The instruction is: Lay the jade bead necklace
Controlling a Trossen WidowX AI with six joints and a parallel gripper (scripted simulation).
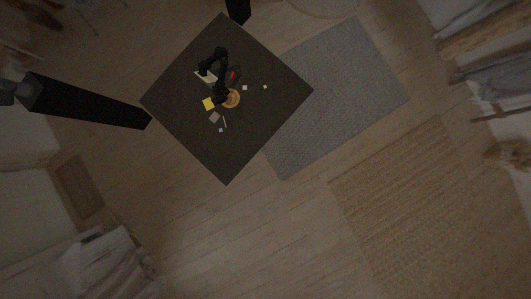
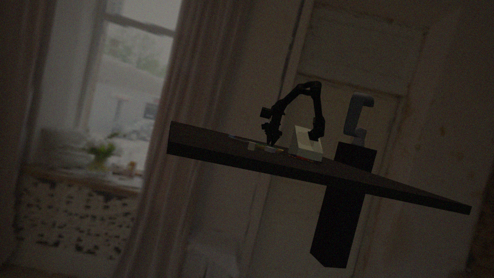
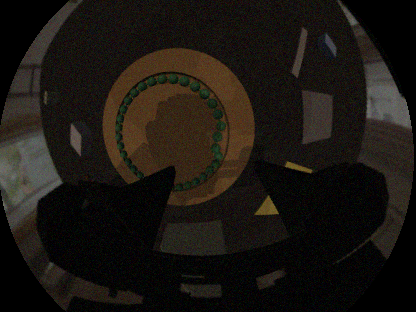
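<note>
Now: the round bead board 40 mm ahead of my gripper tip, 50 mm to the left of it and 10 mm below it. Round my gripper tip: white stick 140 mm ahead, 170 mm to the right, 20 mm below; then yellow square 100 mm behind, 130 mm to the right, 20 mm below; then grey square 40 mm ahead, 190 mm to the right, 20 mm below.
</note>
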